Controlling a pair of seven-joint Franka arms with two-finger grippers.
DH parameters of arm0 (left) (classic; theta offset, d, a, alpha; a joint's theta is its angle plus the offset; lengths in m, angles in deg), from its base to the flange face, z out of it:
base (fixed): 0 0 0 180
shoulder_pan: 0 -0.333 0 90
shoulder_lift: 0 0 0 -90
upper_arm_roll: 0 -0.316 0.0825 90
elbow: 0 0 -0.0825 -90
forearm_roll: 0 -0.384 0 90
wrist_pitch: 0 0 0.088 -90
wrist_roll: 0 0.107 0 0
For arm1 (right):
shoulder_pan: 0 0.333 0 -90
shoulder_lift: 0 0 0 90
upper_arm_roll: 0 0.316 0.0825 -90
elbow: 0 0 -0.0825 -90
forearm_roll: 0 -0.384 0 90
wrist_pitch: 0 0 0.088 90
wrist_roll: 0 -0.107 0 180
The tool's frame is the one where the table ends.
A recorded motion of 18 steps. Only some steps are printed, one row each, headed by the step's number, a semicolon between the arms.
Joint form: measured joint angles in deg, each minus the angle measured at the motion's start. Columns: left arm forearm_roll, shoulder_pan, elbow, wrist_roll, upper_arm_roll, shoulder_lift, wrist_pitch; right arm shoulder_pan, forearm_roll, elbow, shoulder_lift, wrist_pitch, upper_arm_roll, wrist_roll.
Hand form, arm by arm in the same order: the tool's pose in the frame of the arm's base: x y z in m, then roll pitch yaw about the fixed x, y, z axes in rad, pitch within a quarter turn. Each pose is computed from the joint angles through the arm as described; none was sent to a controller.
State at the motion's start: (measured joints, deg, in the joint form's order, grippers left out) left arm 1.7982 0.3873 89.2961 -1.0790 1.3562 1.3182 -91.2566; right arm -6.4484 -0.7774 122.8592 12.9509 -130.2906 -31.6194 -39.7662
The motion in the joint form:
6: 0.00 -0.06 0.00 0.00 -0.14 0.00 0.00; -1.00 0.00 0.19 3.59 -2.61 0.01 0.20
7: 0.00 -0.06 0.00 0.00 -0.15 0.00 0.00; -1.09 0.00 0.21 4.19 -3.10 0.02 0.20
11: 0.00 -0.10 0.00 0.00 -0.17 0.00 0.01; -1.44 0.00 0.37 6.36 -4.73 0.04 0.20
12: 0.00 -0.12 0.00 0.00 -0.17 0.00 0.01; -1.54 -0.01 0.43 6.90 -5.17 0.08 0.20
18: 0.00 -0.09 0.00 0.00 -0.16 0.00 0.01; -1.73 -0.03 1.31 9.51 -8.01 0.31 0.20
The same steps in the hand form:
6: 0.5635 -0.0183 0.6194 3.1095 -0.0106 -0.0074; 0.4354 -0.3497 0.2804 2.9860 -0.0326 -1.3663
7: 0.5635 -0.0182 0.6194 3.1095 -0.0106 -0.0072; 0.4350 -0.3507 0.2759 2.9814 -0.0353 -1.3664
11: 0.5635 -0.0177 0.6194 3.1095 -0.0104 -0.0062; 0.4324 -0.3542 0.2590 2.9618 -0.0421 -1.3675
12: 0.5635 -0.0175 0.6194 3.1095 -0.0104 -0.0059; 0.4317 -0.3548 0.2546 2.9573 -0.0437 -1.3674
18: 0.5635 -0.0178 0.6194 3.1095 -0.0104 -0.0065; 0.4275 -0.3543 0.2306 2.9365 -0.0528 -1.3602

